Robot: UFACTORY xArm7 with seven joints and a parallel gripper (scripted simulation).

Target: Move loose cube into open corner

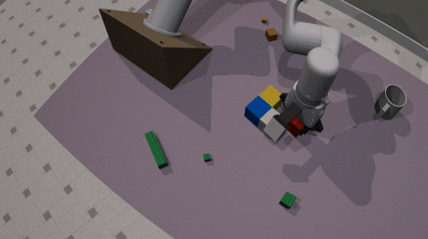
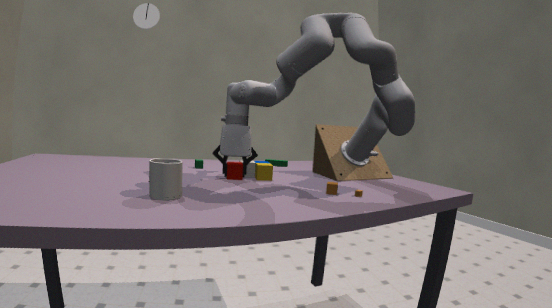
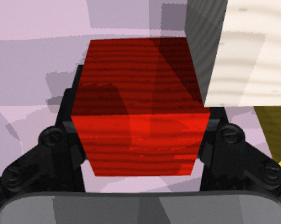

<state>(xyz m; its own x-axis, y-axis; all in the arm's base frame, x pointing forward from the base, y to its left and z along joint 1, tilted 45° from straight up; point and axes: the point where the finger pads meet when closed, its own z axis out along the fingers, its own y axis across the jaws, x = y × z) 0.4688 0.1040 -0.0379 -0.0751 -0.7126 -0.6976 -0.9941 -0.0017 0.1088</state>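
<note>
The red cube is right at my hand. Round my hand: green bar (230 mm behind, 310 mm to the right, 10 mm below); then white cube (50 mm behind, 50 mm to the right).
</note>
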